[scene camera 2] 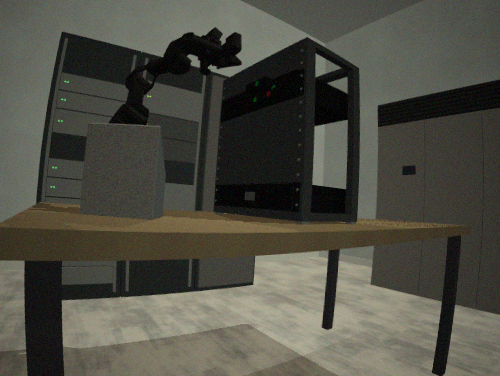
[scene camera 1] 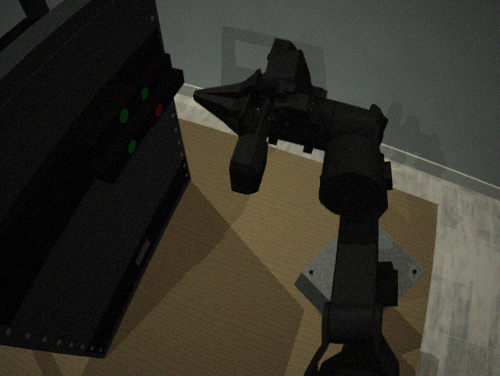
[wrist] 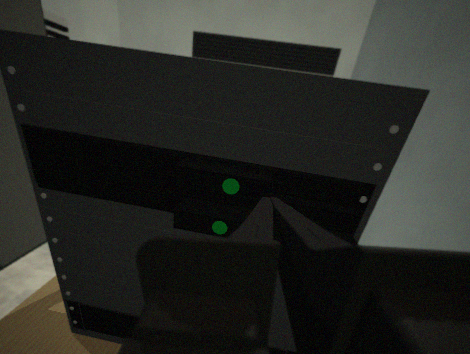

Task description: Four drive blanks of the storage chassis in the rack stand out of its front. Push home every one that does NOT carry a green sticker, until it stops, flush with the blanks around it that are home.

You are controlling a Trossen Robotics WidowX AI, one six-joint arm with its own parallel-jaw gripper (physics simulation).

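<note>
The black storage chassis [scene camera 1: 65, 145] [wrist: 100, 162] spans the rack's front. In scene camera 1, a green-stickered blank [scene camera 1: 132, 146] [wrist: 219, 227] stands out at the lower left, and a red-stickered blank [scene camera 1: 159, 110] [scene camera 2: 268, 94] stands out at the lower right. Above them are two more green-stickered blanks, the left one [scene camera 1: 124, 116] [scene camera 2: 256, 83] [wrist: 230, 186] and the right one [scene camera 1: 144, 93] [scene camera 2: 273, 87]; how far these stand out is too dark to tell. My gripper [scene camera 1: 195, 94] [scene camera 2: 239, 63] [wrist: 268, 204] is shut and empty, apart from the rack front. It hides the red sticker in the wrist view.
The dark rack [scene camera 1: 182, 150] [scene camera 2: 307, 130] stands on the wooden table [scene camera 1: 240, 280] [scene camera 2: 240, 245]. The arm stands on a grey pedestal [scene camera 2: 122, 170] beside it. A lower black unit [scene camera 2: 265, 197] sits at the rack's bottom. Server cabinets [scene camera 2: 177, 127] stand behind the table.
</note>
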